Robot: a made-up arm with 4 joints.
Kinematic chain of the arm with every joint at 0, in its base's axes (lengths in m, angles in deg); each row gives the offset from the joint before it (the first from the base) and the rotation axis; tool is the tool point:
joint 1: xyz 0 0 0.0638 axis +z
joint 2: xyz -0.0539 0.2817 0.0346 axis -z
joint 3: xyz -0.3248 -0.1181 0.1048 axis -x
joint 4: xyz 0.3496 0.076 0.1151 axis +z
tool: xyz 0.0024 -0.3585 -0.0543
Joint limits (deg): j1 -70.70..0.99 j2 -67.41..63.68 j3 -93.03..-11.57 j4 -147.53..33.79
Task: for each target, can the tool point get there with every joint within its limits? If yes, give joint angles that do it. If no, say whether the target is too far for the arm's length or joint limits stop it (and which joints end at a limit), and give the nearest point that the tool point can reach.
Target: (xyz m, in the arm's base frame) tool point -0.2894 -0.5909 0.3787
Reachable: no: joint limits stop it (at a limit: joint 1, joint 3, joint 4) | nearest point -0.1646 -0.1192 0.2185 | short by 0.514 m
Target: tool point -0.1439 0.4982 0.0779
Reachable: yes | joints -30.75 51.06 -78.12 -53.16
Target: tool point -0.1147 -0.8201 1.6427
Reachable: no: too far | nearest point 0.0672 -0.0447 0.5766 | short by 1.331 m
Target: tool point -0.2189 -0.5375 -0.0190
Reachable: no: joint limits stop it (at a limit: joint 1) | nearest point 0.0216 -0.1865 0.1178 | short by 0.447 m
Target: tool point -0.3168 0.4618 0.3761
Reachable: yes | joints -8.54 44.79 -76.89 -104.49
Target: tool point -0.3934 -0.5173 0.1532
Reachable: no: joint limits stop it (at a limit: joint 1) | nearest point -0.2187 -0.1006 0.1843 | short by 0.453 m
